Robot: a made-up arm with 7 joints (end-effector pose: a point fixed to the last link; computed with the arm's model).
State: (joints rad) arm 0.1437 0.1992 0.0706 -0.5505 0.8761 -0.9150 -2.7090
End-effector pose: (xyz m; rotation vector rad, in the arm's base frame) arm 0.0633 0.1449 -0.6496 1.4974 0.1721 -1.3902
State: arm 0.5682 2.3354 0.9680 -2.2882 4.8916 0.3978 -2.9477
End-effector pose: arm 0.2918 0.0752 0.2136 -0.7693 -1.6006 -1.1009
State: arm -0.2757 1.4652 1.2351 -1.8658 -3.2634 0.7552 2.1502
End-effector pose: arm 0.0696 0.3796 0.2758 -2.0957 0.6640 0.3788
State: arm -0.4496 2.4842 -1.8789 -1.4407 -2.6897 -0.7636 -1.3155
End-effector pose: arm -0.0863 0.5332 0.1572 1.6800 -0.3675 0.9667
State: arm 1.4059 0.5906 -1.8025 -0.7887 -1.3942 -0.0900 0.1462
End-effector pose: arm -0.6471 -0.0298 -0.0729 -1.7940 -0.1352 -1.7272
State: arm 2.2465 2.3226 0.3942 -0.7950 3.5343 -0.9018 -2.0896
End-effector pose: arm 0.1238 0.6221 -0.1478 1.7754 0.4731 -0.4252
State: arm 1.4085 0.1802 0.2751 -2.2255 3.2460 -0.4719 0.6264
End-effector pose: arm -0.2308 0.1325 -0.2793 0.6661 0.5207 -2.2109
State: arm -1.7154 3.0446 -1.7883 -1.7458 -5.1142 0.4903 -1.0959
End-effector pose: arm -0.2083 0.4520 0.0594 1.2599 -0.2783 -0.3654
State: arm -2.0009 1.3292 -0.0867 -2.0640 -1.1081 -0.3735 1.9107
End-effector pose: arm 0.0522 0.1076 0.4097 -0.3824 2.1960 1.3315
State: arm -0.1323 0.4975 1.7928 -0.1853 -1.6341 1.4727 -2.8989
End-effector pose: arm 0.0730 0.3741 -0.5591 -1.4124 0.6627 -1.8123
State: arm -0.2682 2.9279 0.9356 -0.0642 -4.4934 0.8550 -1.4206
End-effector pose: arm -0.1371 0.1245 0.6486 1.7514 -1.6634 -0.2607
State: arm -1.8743 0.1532 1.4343 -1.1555 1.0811 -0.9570 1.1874
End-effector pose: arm 0.5476 0.0812 0.2540 1.2817 0.3898 -0.8945
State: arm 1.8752 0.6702 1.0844 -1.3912 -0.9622 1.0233 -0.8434
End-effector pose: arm -0.4009 0.3896 0.1183 0.9298 2.4361 -0.7727
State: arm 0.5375 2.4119 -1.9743 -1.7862 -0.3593 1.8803 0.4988
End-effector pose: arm -0.1436 0.4428 0.1603 1.7415 1.8811 -1.5594
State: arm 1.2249 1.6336 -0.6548 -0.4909 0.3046 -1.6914 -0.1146
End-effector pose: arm -0.2143 0.6359 0.0211 -0.1248 -0.3732 -1.2786
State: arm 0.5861 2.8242 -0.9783 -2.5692 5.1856 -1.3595 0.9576
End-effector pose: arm 0.1258 0.2587 0.0625 -1.5740 0.9454 -1.4371
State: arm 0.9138 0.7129 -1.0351 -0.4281 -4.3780 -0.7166 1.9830
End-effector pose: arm -0.4808 0.2802 -0.3797 0.4919 -1.0518 2.4488
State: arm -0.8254 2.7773 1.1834 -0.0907 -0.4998 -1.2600 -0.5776
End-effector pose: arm -0.3817 0.2628 0.4911 -2.4489 0.3546 0.2347
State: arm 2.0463 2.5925 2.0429 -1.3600 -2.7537 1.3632 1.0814
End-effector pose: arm 0.5210 0.2454 -0.0331 -1.5231 1.2658 0.7713
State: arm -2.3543 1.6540 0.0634 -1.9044 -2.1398 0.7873 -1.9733
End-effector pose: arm -0.1655 0.2289 0.3698 0.7396 1.2066 1.5175
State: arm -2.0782 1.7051 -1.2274 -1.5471 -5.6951 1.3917 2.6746
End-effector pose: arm 0.2822 0.2543 0.3872 -0.9614 -1.8779 1.8450
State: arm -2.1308 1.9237 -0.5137 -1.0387 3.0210 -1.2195 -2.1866
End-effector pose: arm -0.0138 0.4468 0.4367 0.7516 -2.0501 1.8006
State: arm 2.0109 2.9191 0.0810 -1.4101 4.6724 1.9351 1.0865
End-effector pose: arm 0.2484 0.3790 -0.3426 1.0296 -1.7918 -2.2430
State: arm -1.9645 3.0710 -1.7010 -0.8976 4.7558 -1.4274 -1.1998
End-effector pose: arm -0.4046 0.4964 -0.0332 0.5903 0.3357 -2.5016
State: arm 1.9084 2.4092 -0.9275 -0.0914 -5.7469 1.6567 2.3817
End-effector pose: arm 0.2664 0.6126 0.0980 -2.3670 1.5547 1.3018
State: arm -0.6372 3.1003 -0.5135 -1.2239 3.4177 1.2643 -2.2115
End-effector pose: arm -0.0582 0.1403 0.5794 1.0853 -1.0281 -1.6139
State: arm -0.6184 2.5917 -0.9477 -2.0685 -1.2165 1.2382 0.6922
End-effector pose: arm 0.1387 0.3307 0.2293 -2.7340 0.6686 1.1931
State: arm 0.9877 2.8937 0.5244 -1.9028 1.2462 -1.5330 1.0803
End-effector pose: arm 0.4603 0.0699 0.0084 -1.7103 -0.7783 -0.8059
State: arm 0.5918 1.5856 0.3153 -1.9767 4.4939 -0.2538 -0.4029
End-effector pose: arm 0.2286 0.3823 -0.0492 -1.3123 -0.2963 2.0863
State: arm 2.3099 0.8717 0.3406 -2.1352 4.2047 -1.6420 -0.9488
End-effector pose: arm -0.3332 0.2363 0.0181 1.8437 1.1238 2.1450
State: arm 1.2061 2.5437 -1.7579 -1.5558 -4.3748 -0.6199 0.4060
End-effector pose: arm -0.0119 0.4854 0.2379 1.1710 0.4622 0.1642
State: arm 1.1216 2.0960 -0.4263 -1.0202 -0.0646 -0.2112 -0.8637
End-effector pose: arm 0.0977 0.6196 0.0003 0.3382 0.9720 -2.4951
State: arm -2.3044 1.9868 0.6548 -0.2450 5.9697 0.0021 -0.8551
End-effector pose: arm -0.1109 0.6326 0.2135 1.5486 -1.5650 1.3940
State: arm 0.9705 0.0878 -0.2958 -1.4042 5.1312 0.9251 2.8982
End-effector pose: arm -0.2012 -0.0298 -0.5315 0.5373 -0.7410 1.8801
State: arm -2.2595 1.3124 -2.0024 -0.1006 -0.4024 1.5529 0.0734
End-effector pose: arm 0.3309 0.4149 0.4177 2.1885 0.4128 1.2068
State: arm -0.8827 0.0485 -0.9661 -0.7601 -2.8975 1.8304 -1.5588
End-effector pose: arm 0.4939 -0.2378 -0.3574 -2.7138 -0.8194 -0.6941
